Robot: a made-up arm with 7 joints.
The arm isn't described. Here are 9 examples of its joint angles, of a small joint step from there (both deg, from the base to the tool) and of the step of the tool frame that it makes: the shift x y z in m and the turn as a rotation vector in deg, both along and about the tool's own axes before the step.
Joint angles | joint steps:
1: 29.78 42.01 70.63 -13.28 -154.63 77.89 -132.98 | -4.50 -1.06 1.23 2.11 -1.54 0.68 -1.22
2: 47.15 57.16 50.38 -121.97 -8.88 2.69 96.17 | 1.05 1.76 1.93 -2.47 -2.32 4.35 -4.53
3: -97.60 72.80 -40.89 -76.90 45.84 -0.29 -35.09 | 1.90 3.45 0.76 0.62 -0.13 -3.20 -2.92
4: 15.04 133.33 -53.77 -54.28 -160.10 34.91 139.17 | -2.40 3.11 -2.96 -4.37 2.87 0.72 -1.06
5: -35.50 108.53 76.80 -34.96 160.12 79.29 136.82 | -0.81 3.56 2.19 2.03 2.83 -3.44 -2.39
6: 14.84 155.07 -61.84 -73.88 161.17 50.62 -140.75 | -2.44 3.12 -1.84 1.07 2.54 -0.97 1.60
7: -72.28 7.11 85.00 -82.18 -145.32 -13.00 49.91 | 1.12 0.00 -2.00 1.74 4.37 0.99 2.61
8: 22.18 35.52 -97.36 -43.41 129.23 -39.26 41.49 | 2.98 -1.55 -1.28 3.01 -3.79 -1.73 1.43
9: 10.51 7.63 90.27 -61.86 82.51 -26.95 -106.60 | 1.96 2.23 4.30 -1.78 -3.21 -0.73 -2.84
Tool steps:
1: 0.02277 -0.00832 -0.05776 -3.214 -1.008 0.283
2: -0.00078 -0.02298 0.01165 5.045 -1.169 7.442
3: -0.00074 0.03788 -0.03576 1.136 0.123 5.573
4: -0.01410 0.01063 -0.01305 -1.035 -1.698 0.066
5: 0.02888 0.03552 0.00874 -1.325 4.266 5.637
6: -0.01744 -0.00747 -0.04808 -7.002 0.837 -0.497
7: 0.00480 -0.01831 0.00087 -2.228 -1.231 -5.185
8: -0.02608 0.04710 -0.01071 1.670 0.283 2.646
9: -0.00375 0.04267 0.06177 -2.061 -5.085 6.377
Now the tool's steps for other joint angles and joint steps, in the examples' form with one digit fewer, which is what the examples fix.
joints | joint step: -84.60 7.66 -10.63 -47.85 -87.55 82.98 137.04 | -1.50 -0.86 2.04 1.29 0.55 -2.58 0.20
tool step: 0.0053 -0.0139 -0.0009 -1.83 2.17 0.20
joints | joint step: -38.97 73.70 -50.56 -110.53 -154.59 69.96 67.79 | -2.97 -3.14 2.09 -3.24 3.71 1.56 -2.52
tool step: 0.0427 -0.0060 0.0391 -6.56 1.92 7.65
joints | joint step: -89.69 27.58 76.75 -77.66 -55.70 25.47 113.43 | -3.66 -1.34 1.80 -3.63 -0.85 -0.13 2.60
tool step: 0.0056 -0.0234 -0.0218 -2.81 -0.75 -6.68
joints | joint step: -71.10 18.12 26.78 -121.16 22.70 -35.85 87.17 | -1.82 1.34 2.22 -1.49 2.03 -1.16 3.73
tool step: 0.0135 -0.0122 0.0275 1.36 1.96 -6.28
